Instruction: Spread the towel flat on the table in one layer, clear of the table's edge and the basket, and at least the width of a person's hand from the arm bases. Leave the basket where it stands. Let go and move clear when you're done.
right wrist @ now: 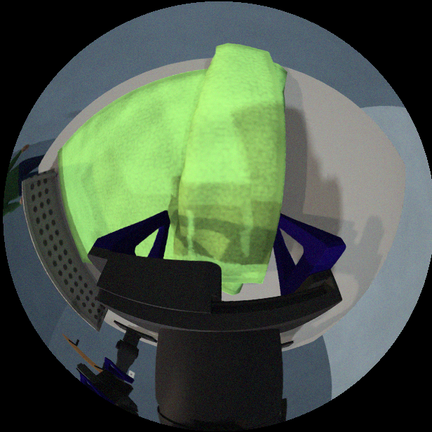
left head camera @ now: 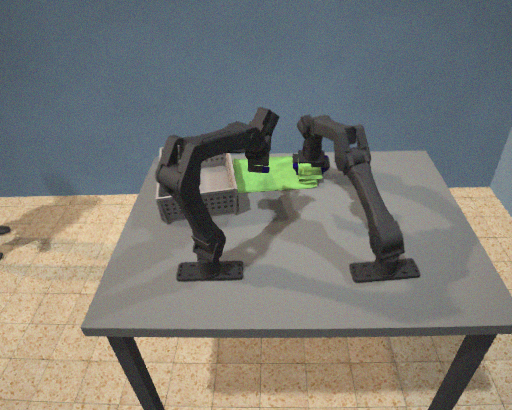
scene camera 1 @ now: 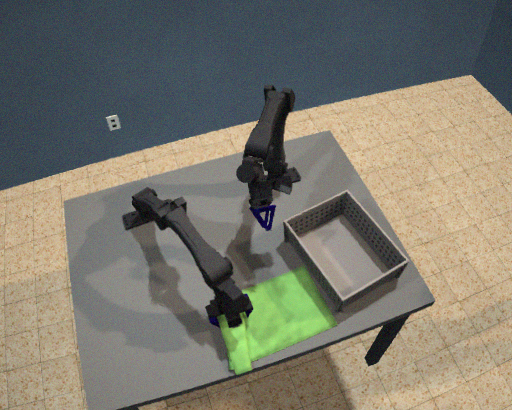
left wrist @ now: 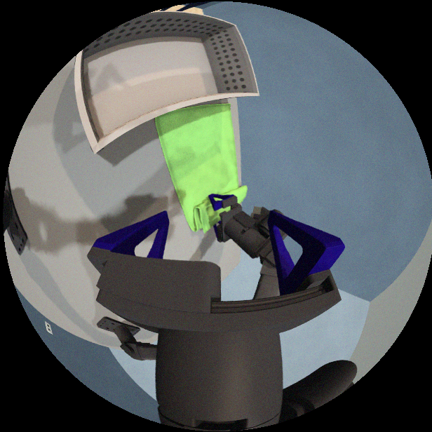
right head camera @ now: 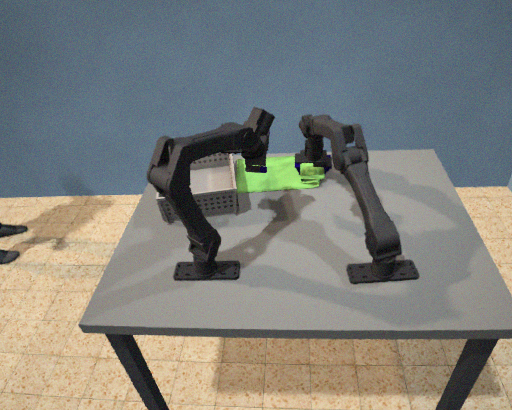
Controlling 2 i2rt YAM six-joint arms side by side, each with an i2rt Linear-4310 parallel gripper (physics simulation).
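The green towel (left head camera: pixel 275 177) (right head camera: pixel 280 175) (scene camera 1: pixel 295 310) (left wrist: pixel 197 150) (right wrist: pixel 130 140) lies mostly flat beside the basket (left head camera: pixel 215 202) (right head camera: pixel 215 201) (scene camera 1: pixel 372 291) (left wrist: pixel 227 60) (right wrist: pixel 50 225), close to its wall. The towel's other end is doubled over in a raised strip (scene camera 1: pixel 240 345) (right wrist: pixel 240 125); in scene camera 1 the strip's end reaches the near table edge. My right gripper (scene camera 1: pixel 232 315) (right wrist: pixel 218 215) is open, low over the strip, its fingers on either side of it. My left gripper (scene camera 1: pixel 268 227) is open and empty, raised above the table. The towel's underside is hidden.
The basket is empty and stands near the table's corner, on the left in the head views. The grey table (left head camera: pixel 300 305) (scene camera 1: pixel 125 370) carries both arm bases (left head camera: pixel 210 271) (left head camera: pixel 385 270). In scene camera 1, the towel lies close along the near table edge.
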